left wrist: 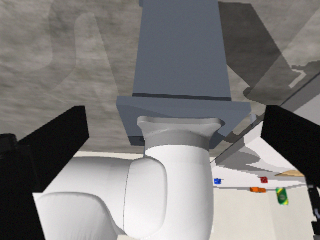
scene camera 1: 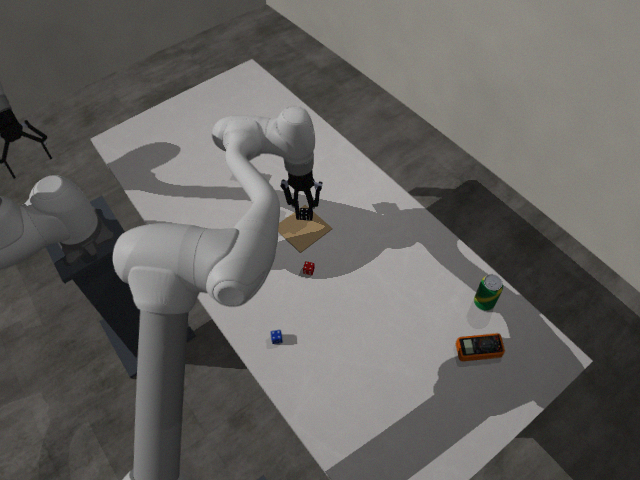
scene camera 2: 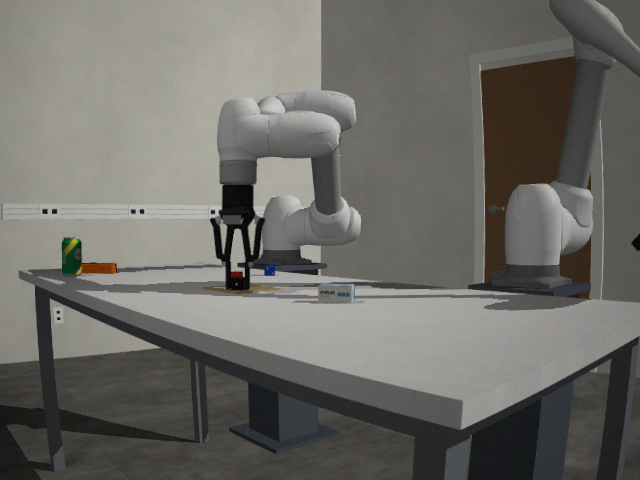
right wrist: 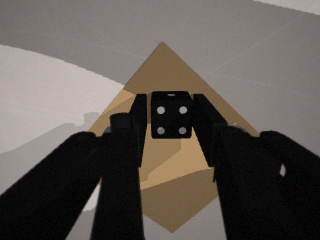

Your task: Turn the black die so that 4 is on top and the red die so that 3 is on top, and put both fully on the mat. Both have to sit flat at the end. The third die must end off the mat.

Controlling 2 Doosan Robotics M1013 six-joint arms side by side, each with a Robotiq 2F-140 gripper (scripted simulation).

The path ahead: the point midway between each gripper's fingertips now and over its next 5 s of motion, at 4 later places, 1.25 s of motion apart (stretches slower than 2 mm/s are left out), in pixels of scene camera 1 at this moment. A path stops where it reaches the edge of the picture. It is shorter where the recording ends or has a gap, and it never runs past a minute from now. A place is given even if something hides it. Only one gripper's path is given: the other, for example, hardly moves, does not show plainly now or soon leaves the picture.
The right gripper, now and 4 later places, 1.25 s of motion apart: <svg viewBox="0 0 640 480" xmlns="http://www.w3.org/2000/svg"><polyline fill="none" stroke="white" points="304,216 302,199 303,198 306,223 307,251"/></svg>
